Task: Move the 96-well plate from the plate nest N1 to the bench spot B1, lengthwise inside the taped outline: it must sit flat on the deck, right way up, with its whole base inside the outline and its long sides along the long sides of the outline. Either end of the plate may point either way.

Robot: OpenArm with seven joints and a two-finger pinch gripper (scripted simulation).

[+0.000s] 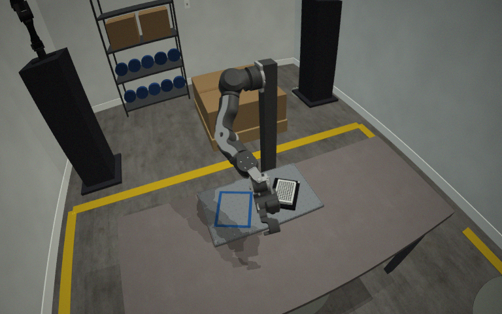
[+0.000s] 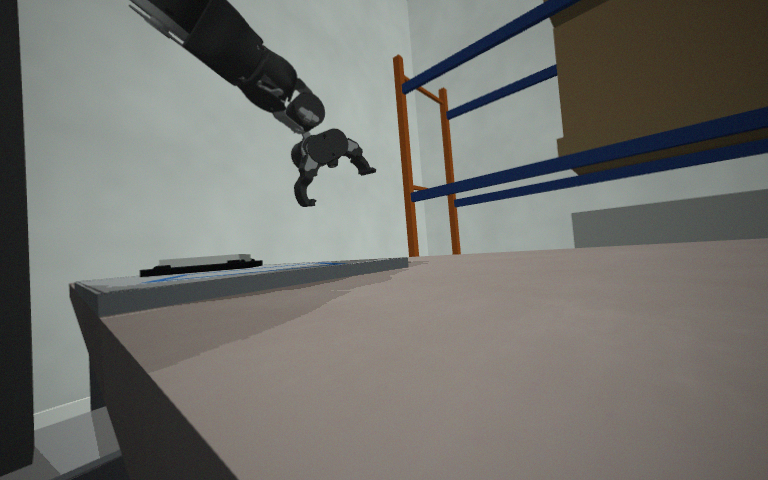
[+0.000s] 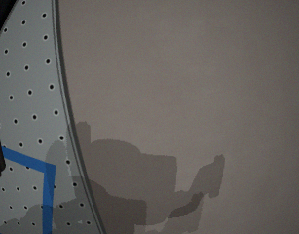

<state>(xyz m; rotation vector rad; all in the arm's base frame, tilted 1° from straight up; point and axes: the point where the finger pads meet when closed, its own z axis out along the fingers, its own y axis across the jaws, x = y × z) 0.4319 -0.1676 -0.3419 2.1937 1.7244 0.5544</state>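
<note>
The white 96-well plate lies 20 cm behind my hand, 17 cm to the left of it and 11 cm below it. The rest, counted from my hand: black plate nest N1 (20 cm behind, 17 cm to the left, 13 cm below).
</note>
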